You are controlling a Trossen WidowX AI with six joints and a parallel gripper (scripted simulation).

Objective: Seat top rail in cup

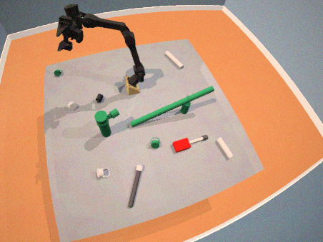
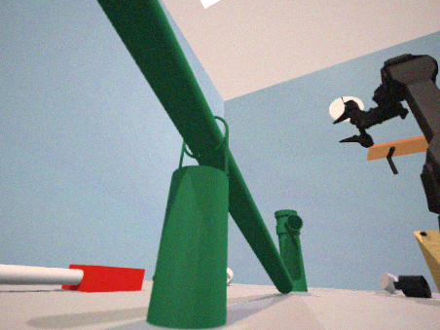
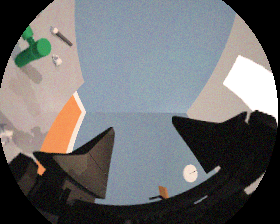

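Right now my gripper tip is 390 mm above the rail-end cup, 210 mm to the right of it and 170 mm short of it. Also, from my gripper tip: black piece: 520 mm below, 120 mm to the left, 40 mm behind; then small post: 670 mm to the left, 440 mm below, 130 mm ahead; then red-headed tool: 660 mm to the left, 530 mm below, 350 mm ahead.
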